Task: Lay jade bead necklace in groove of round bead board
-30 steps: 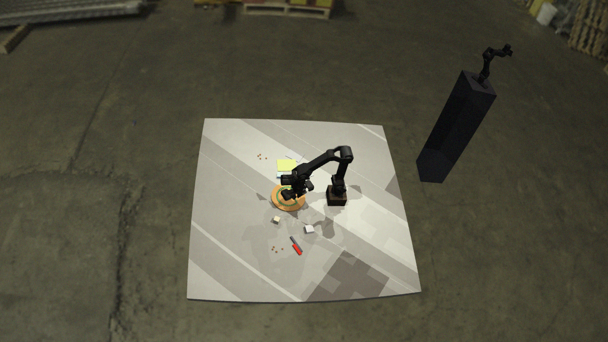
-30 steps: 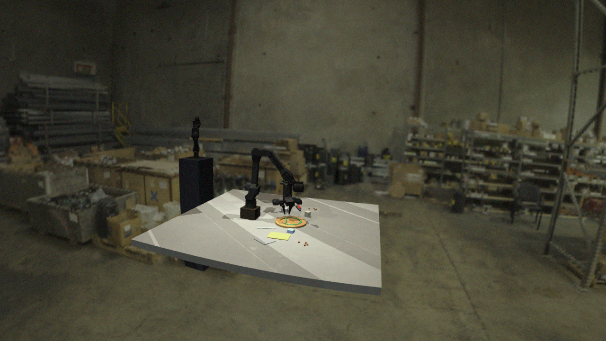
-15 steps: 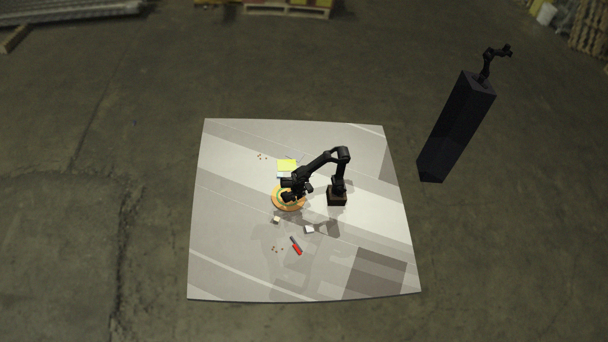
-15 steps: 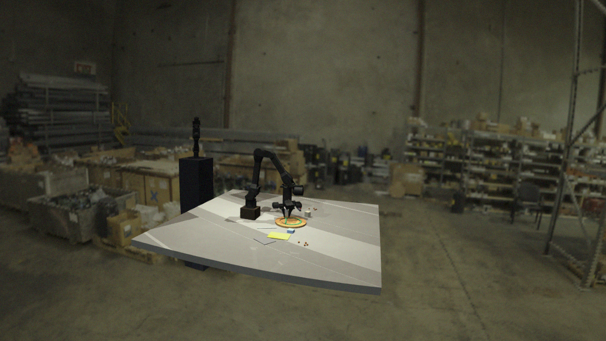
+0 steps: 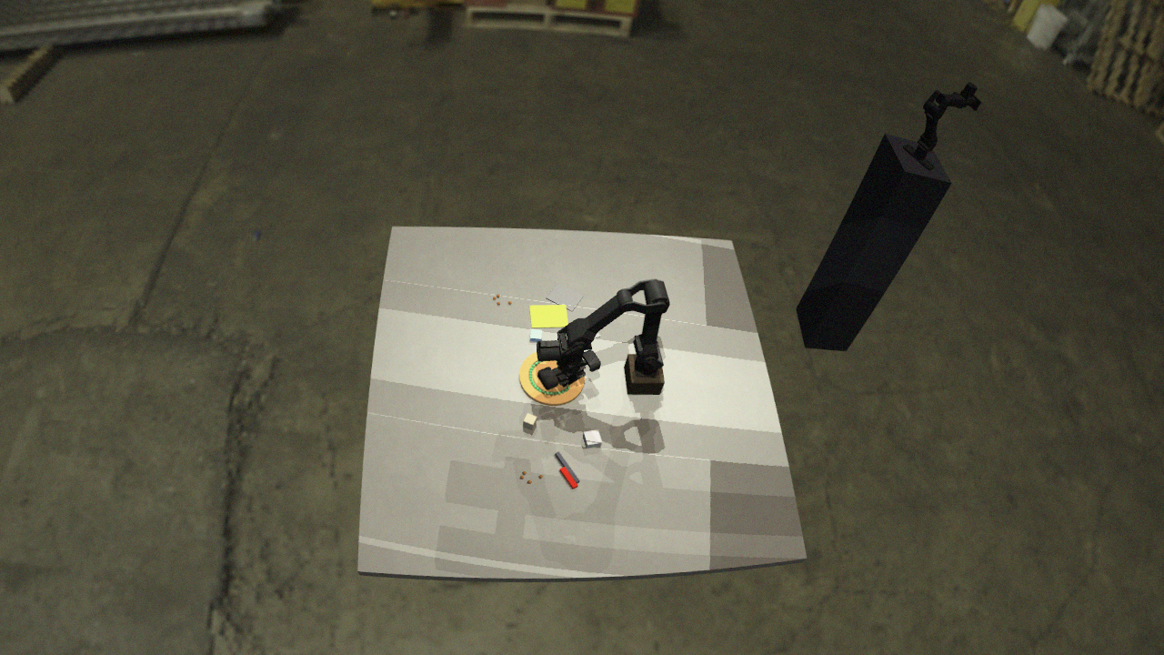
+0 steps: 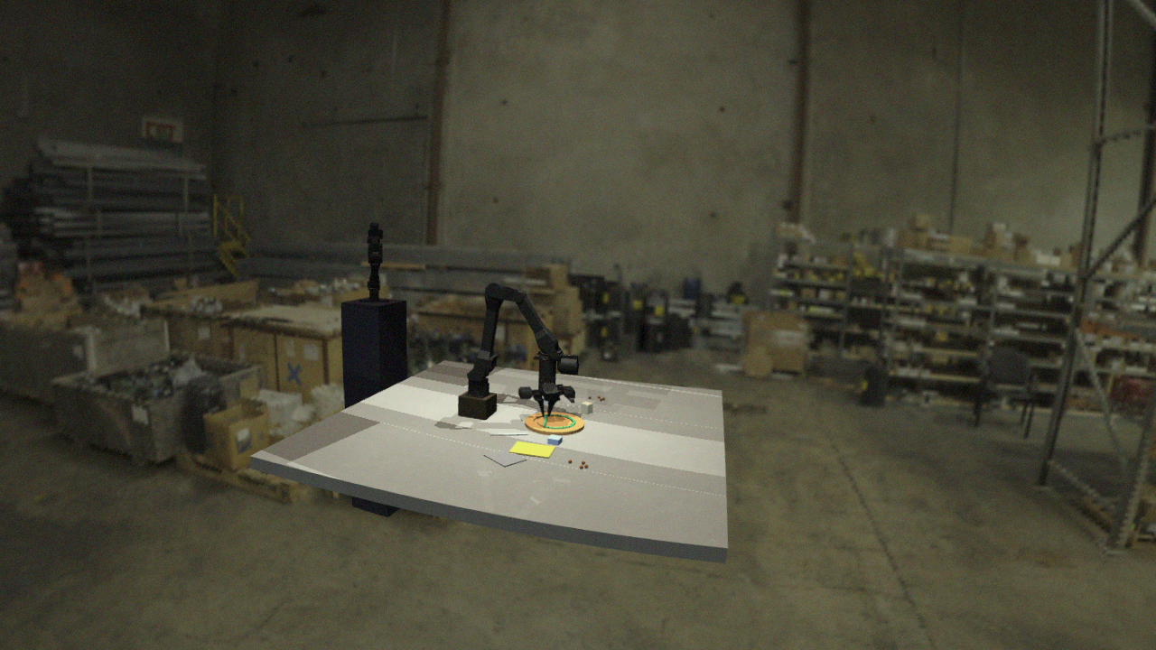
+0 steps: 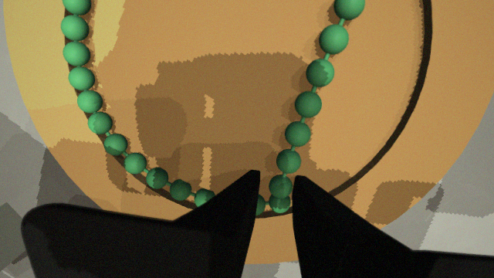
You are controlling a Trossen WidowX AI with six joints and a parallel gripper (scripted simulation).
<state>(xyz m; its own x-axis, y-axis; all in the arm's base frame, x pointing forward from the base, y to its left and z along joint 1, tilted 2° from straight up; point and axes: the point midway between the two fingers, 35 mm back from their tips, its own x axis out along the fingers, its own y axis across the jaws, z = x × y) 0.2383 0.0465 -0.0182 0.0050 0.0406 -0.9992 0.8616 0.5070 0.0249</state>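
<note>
The blue block is 18 cm to the right of my gripper tip, 10 cm ahead of it and 1 cm below it. Also, from my gripper tip: yellow pad 27 cm to the right, 6 cm ahead, 1 cm below; white strip 18 cm to the right, 6 cm behind, 1 cm below; cream cube 14 cm to the left, 10 cm ahead.
</note>
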